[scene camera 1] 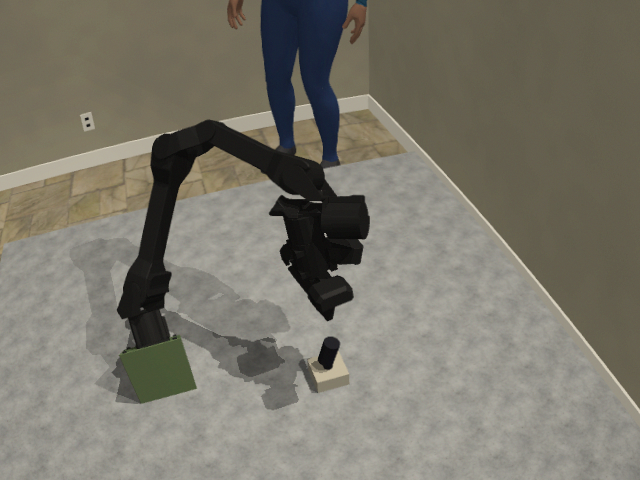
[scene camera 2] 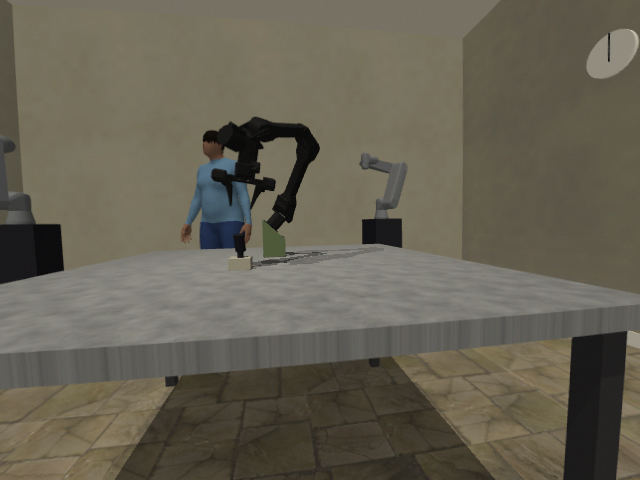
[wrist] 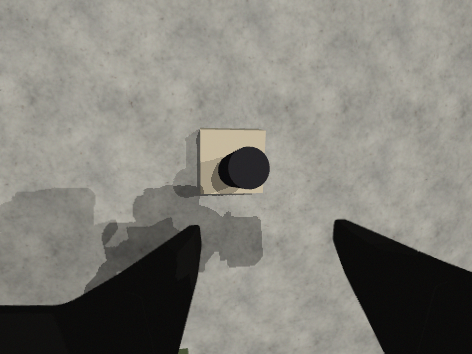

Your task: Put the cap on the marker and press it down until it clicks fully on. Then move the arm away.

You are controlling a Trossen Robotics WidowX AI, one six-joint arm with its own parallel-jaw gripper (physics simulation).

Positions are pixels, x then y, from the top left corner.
Labels:
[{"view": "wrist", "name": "my gripper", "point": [266,232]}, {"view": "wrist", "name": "black cap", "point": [248,167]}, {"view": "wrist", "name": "beige block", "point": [215,143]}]

